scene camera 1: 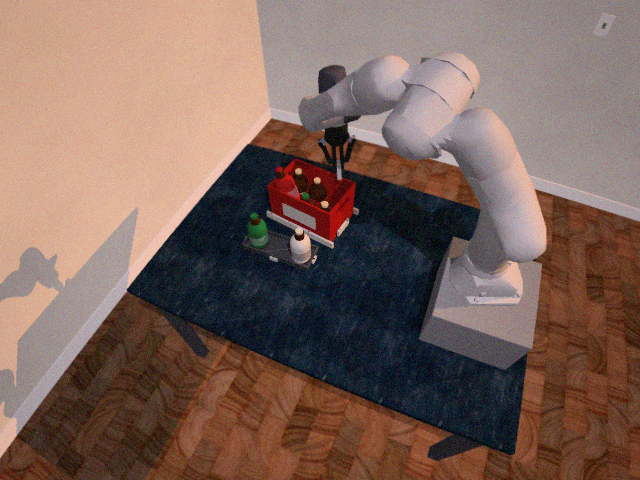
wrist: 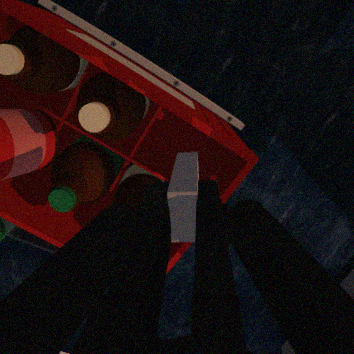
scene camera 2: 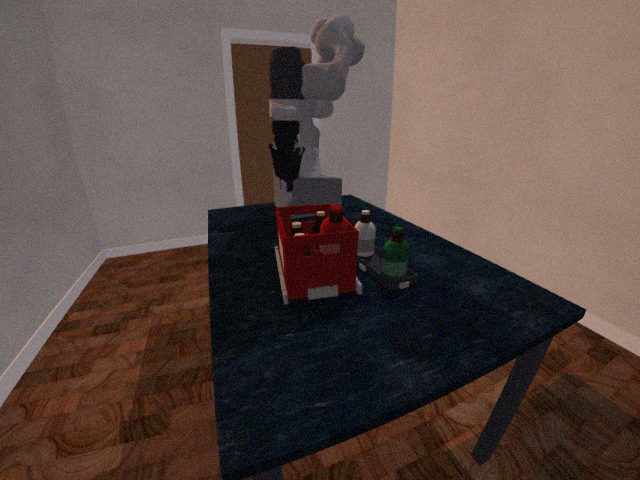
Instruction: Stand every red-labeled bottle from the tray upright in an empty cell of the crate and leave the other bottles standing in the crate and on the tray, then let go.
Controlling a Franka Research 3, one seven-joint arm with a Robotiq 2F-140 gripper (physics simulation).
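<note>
The red crate [scene camera 1: 323,225] [scene camera 2: 320,273] [wrist: 40,232] holds a large red bottle [scene camera 1: 283,183] [scene camera 2: 334,225] [wrist: 7,142] upright at its left end in scene camera 1. Dark bottles with cream caps [scene camera 1: 317,191] [wrist: 95,117] and a green-capped bottle [scene camera 1: 305,196] [wrist: 62,199] stand in other cells. An empty cell shows at the crate's right back corner. The tray [scene camera 1: 277,253] [scene camera 2: 373,269] bears a green bottle [scene camera 1: 257,236] [scene camera 2: 395,253] and a white bottle [scene camera 1: 299,249] [scene camera 2: 365,237]. My gripper [scene camera 1: 339,177] [scene camera 2: 289,188] [wrist: 188,170] is shut and empty above that corner.
The crate's walls and light base rails lie below the fingers. The tray stands beside the crate's long side. The dark blue table top [scene camera 1: 330,310] [scene camera 2: 310,372] carries both. The arm's grey base block [scene camera 1: 465,335] [scene camera 2: 323,191] stands at the table's other end.
</note>
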